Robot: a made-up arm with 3 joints.
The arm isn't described. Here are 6 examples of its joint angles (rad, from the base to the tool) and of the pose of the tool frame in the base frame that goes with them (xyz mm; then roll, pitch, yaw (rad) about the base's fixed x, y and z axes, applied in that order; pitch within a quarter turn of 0, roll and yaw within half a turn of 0).
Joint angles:
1: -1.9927 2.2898 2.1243
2: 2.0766 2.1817 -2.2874
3: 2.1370 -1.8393 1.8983
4: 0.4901 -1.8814 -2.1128
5: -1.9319 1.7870 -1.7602
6: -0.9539 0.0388 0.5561
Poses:
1: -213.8 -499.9 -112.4 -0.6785 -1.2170 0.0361
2: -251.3 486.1 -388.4 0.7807 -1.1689 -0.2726
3: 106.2 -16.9 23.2 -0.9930 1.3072 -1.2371
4: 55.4 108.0 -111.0 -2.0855 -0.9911 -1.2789
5: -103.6 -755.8 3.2 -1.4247 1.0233 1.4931
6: 332.8 -288.4 451.3 0.8669 -0.4664 0.3171
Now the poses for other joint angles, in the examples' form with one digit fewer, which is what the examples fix.
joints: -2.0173 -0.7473 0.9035
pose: 345 -274 61 2.339 -1.098 0.088
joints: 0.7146 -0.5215 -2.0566
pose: 519 281 110 -0.041 -0.856 -2.237
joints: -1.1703 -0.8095 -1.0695
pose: 413 -51 347 0.627 1.232 -0.065
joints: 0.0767 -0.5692 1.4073
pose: 379 92 343 0.552 0.164 1.431
